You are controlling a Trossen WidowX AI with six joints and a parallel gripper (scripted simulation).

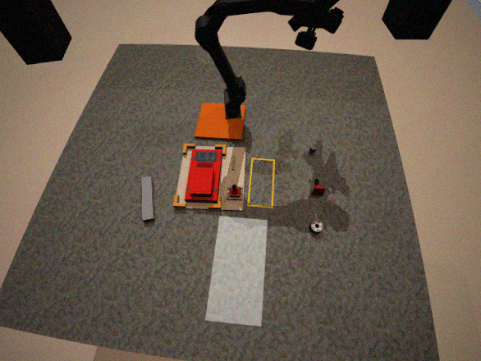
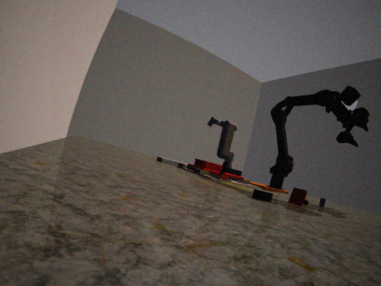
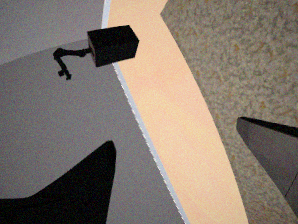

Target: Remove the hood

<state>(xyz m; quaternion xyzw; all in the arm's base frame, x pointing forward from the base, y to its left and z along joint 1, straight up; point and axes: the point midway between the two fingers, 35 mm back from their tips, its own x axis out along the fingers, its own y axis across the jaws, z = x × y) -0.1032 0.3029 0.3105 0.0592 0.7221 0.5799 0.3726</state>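
The grey mount is 49 cm ahead of my gripper tip, 34 cm to the right of it and 27 cm below it. Round my gripper tip: grey bar 63 cm to the right, 48 cm ahead, 30 cm below.
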